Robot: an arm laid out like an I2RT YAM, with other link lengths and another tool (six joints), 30 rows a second.
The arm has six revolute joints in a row. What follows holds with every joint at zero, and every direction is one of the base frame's. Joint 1 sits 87.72 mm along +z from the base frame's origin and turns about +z. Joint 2 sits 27.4 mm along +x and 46.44 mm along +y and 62.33 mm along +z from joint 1 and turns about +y. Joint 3 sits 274.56 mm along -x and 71.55 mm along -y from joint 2 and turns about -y. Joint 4 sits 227.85 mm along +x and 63.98 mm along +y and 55.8 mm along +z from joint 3 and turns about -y. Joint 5 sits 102.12 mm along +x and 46.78 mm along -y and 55.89 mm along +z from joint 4 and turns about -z. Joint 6 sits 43.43 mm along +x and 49.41 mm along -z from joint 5 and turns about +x. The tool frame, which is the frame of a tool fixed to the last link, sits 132 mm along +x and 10 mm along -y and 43 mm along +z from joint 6; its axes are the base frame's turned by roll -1.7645, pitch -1.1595 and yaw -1.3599 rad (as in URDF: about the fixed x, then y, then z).
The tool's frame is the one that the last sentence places.
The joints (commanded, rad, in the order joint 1, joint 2, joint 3, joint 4, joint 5, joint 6), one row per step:
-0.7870, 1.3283, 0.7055, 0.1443, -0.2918, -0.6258
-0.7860, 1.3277, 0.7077, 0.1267, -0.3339, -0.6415
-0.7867, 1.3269, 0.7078, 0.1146, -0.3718, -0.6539
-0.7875, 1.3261, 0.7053, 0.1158, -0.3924, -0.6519
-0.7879, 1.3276, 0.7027, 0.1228, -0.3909, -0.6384
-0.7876, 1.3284, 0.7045, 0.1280, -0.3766, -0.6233
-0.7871, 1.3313, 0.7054, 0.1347, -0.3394, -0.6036
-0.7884, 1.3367, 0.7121, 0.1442, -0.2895, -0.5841
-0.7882, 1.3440, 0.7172, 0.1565, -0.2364, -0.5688
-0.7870, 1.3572, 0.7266, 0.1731, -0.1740, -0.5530
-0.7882, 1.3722, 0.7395, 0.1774, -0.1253, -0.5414
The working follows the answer.
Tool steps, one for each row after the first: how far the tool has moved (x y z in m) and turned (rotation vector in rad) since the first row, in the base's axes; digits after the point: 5 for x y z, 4 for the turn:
0.00265, 0.00845, -0.00197, 0.0116, 0.0025, 0.0452
0.00429, 0.01554, -0.00335, 0.0220, 0.0017, 0.0834
0.00501, 0.01878, -0.00306, 0.0308, -0.0058, 0.0998
0.00488, 0.01763, -0.00308, 0.0393, -0.0120, 0.0921
0.00449, 0.01422, -0.00170, 0.0424, -0.0168, 0.0732
0.00267, 0.00694, -0.00197, 0.0427, -0.0151, 0.0322
0.00018, -0.00391, -0.00003, 0.0341, -0.0146, -0.0219
-0.00245, -0.01447, 0.00124, 0.0214, -0.0120, -0.0756
-0.00494, -0.02705, 0.00333, 0.0042, -0.0101, -0.1371
-0.00740, -0.03786, 0.00357, -0.0048, -0.0032, -0.1870

Tool pose at each row, in the base's axes (x y z in m, rotation vector in rad; rounded; the steps above come from the unrounded poses):
0.34971, -0.26738, 0.24876, 2.4764, -0.4890, 1.3765
0.35236, -0.25893, 0.24679, 2.5128, -0.4444, 1.3912
0.35400, -0.25184, 0.24542, 2.5420, -0.4070, 1.4071
0.35472, -0.24860, 0.24570, 2.5538, -0.3956, 1.4239
0.35458, -0.24975, 0.24568, 2.5529, -0.4131, 1.4302
0.35420, -0.25315, 0.24706, 2.5421, -0.4396, 1.4299
0.35237, -0.26044, 0.24679, 2.5201, -0.4889, 1.4123
0.34989, -0.27128, 0.24873, 2.4819, -0.5455, 1.3901
0.34726, -0.28185, 0.25000, 2.4412, -0.5967, 1.3646
0.34477, -0.29442, 0.25210, 2.3910, -0.6514, 1.3361
0.34231, -0.30524, 0.25233, 2.3564, -0.6976, 1.3062

